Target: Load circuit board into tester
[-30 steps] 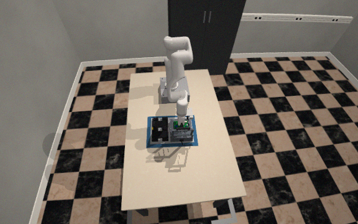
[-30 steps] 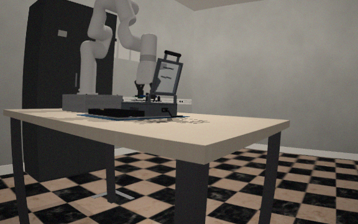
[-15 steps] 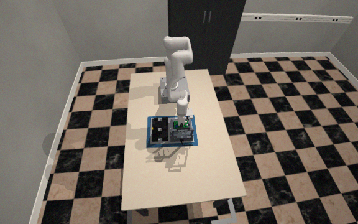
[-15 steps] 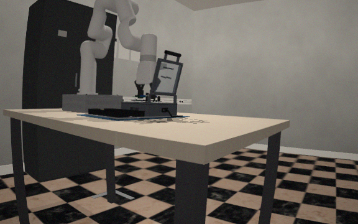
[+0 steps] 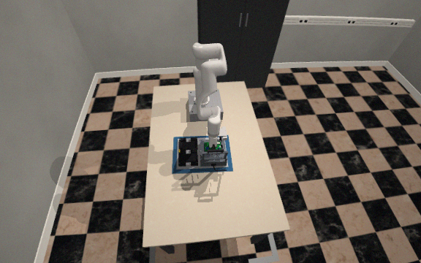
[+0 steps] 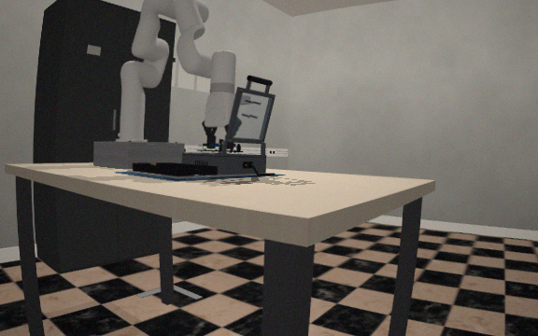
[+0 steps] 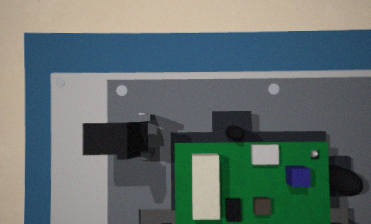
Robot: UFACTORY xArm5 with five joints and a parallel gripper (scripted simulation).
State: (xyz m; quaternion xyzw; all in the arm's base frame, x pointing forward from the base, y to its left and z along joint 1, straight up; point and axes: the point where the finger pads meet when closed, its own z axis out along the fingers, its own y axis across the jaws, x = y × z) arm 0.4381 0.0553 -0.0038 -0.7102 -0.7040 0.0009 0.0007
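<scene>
The green circuit board is right at my hand. Also, from my hand: black post: 60 mm behind, 60 mm to the left; tester lid: 130 mm ahead, 100 mm above.
</scene>
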